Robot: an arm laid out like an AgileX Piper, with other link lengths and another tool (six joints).
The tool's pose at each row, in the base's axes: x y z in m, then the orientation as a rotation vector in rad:
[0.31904 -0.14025 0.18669 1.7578 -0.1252 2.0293]
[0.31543 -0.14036 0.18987 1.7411 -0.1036 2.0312]
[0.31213 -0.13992 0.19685 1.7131 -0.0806 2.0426]
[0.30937 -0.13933 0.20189 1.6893 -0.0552 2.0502]
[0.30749 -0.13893 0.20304 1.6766 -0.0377 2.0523]
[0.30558 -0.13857 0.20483 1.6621 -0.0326 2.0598]
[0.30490 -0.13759 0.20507 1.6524 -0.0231 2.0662]
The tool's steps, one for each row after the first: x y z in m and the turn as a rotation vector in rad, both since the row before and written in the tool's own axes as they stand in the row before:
[0.00333 0.00220 -0.00269 0.0032 0.0137 -0.0157]
[0.00708 0.00253 -0.00181 0.0025 0.0245 -0.0144]
[0.00524 0.00180 -0.00162 0.0046 0.0210 -0.0161]
[0.00144 0.00067 -0.00158 0.0039 0.0111 -0.0116]
[0.00203 0.00091 -0.00142 -0.0015 0.0123 -0.0030]
[0.00066 -0.00053 -0.00087 0.0030 0.0099 -0.0038]

